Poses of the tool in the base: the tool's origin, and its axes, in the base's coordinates. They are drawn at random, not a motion.
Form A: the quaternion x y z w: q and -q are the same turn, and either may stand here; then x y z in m.
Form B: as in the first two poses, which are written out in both.
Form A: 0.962 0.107 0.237 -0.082 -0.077 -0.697 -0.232
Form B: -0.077 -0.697 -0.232 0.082 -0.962 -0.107 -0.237
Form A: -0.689 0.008 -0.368 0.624 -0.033 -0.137 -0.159
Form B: -0.033 -0.137 -0.159 0.624 -0.689 0.008 -0.368
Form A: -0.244 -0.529 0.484 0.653 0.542 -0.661 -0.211
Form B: 0.542 -0.661 -0.211 0.653 -0.244 -0.529 0.484
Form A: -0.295 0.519 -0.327 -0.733 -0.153 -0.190 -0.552
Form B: -0.153 -0.190 -0.552 0.733 0.295 -0.519 0.327
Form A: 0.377 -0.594 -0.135 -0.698 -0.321 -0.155 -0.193
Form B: -0.321 -0.155 -0.193 0.698 -0.377 0.594 0.135
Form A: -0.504 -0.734 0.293 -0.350 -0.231 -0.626 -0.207
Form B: -0.231 -0.626 -0.207 0.350 0.504 0.734 -0.293
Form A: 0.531 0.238 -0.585 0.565 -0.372 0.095 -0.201
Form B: -0.372 0.095 -0.201 0.565 0.531 0.238 -0.585
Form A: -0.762 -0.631 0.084 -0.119 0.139 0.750 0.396
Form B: 0.139 0.750 0.396 0.119 0.762 0.631 -0.084
